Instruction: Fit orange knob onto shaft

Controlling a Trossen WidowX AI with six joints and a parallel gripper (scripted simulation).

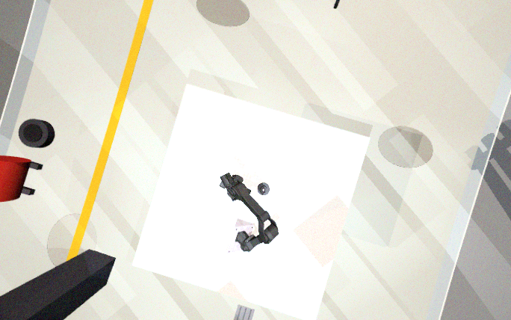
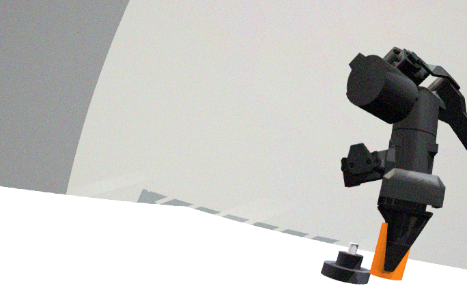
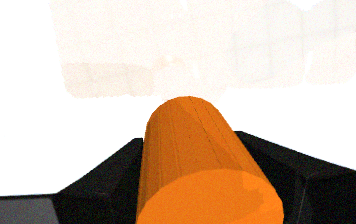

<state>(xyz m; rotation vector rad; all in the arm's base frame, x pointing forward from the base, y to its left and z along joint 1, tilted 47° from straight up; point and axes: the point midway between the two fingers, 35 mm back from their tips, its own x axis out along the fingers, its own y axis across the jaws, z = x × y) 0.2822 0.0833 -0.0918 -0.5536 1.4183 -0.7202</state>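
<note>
Now: the dark round pedestal 3 cm ahead of my gripper tip, 17 cm to the right of it and 2 cm below it. From my gripper tip the other things lie so: orange knob 3 cm above.
</note>
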